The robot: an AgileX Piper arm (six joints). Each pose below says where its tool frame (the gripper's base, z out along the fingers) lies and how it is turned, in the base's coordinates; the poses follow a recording.
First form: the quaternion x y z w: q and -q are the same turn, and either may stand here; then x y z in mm.
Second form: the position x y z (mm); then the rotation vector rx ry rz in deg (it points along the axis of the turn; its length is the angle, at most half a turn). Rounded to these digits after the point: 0 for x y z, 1 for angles.
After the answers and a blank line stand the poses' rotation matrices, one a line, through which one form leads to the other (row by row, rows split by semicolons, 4 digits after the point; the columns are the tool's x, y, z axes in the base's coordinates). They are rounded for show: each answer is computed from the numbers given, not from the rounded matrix.
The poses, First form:
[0.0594 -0.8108 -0.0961 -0.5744 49 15 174]
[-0.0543 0.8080 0.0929 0.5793 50 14 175]
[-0.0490 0.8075 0.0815 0.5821 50 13 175]
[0.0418 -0.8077 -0.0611 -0.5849 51 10 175]
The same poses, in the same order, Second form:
[49 15 174 -8.0 108.8 12.9]
[50 14 175 -7.3 108.2 12.4]
[50 13 175 -6.6 108.1 10.9]
[51 10 175 -5.6 108.0 8.2]

-0.3331 -0.2067 0.9199; 0.0141 0.9745 0.2241; -0.9428 0.0876 -0.3217
-0.3229 -0.1954 0.9260; 0.0199 0.9768 0.2130; -0.9462 0.0872 -0.3116
-0.3175 -0.1740 0.9322; 0.0157 0.9819 0.1887; -0.9481 0.0746 -0.3090
-0.3123 -0.1390 0.9398; 0.0040 0.9890 0.1476; -0.9500 0.0498 -0.3083

